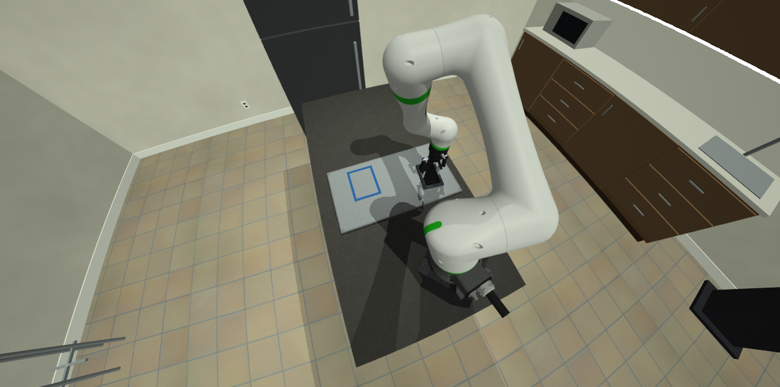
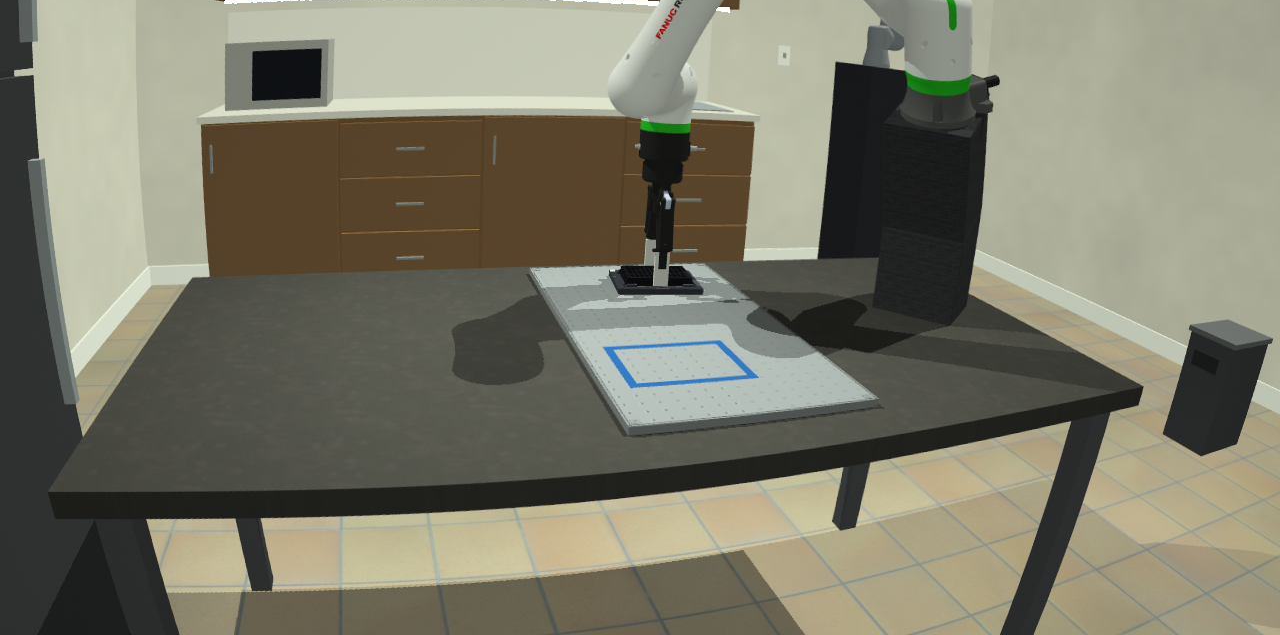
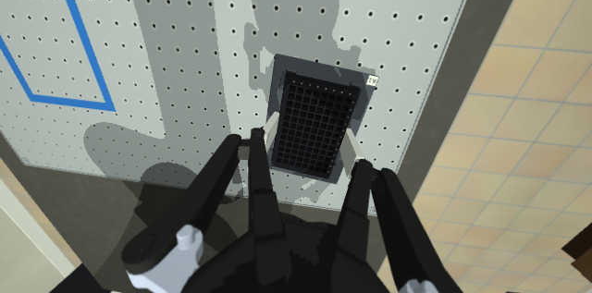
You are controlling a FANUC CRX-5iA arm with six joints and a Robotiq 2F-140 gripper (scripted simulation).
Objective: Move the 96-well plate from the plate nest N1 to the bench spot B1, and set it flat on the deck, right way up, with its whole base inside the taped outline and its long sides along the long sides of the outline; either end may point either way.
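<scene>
Right now the grey plate nest N1 is 30 mm below my hand. Also, from my hand: black 96-well plate: 20 mm below.
</scene>
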